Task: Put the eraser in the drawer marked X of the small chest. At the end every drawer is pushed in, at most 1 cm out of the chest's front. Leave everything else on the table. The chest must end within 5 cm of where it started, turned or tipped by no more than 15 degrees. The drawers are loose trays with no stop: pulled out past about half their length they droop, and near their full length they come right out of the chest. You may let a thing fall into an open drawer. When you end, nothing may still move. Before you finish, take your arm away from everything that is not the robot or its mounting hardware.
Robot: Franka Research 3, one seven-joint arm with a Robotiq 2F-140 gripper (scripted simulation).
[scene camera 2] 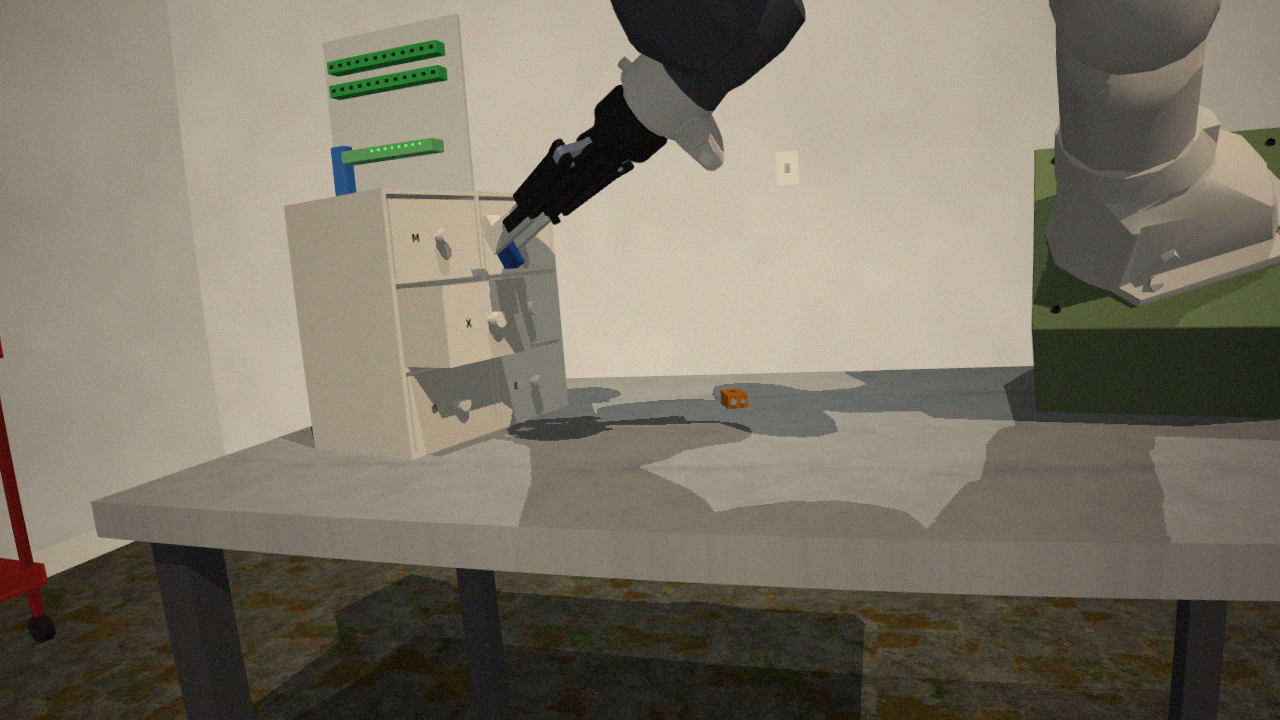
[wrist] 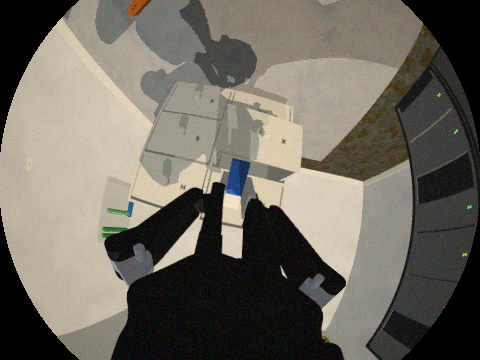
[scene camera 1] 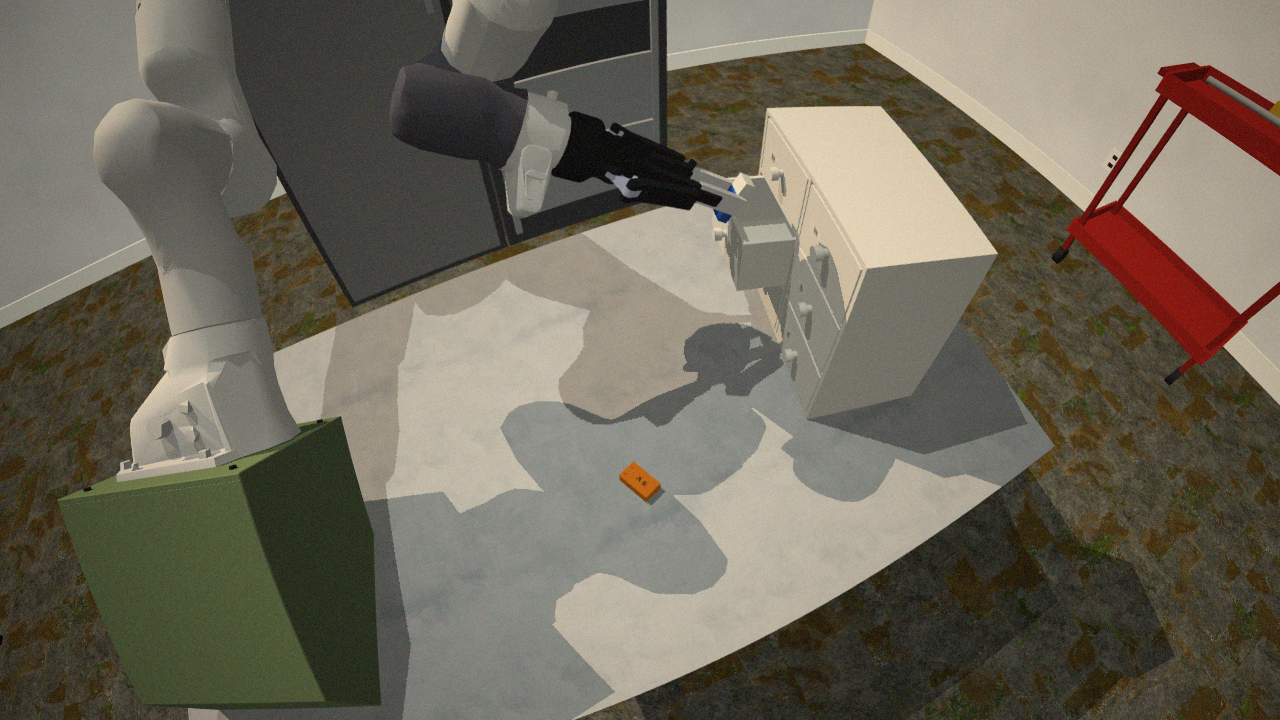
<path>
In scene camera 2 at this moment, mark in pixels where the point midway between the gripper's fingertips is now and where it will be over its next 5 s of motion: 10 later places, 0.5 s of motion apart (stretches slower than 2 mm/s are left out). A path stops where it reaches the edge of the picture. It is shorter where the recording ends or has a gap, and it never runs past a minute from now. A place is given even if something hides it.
My gripper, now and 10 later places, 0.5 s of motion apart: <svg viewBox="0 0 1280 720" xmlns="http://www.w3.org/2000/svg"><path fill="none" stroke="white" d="M499 244L477 246L472 247L474 245L479 240L492 234L527 229L580 218L607 211L610 209L607 202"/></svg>
</path>
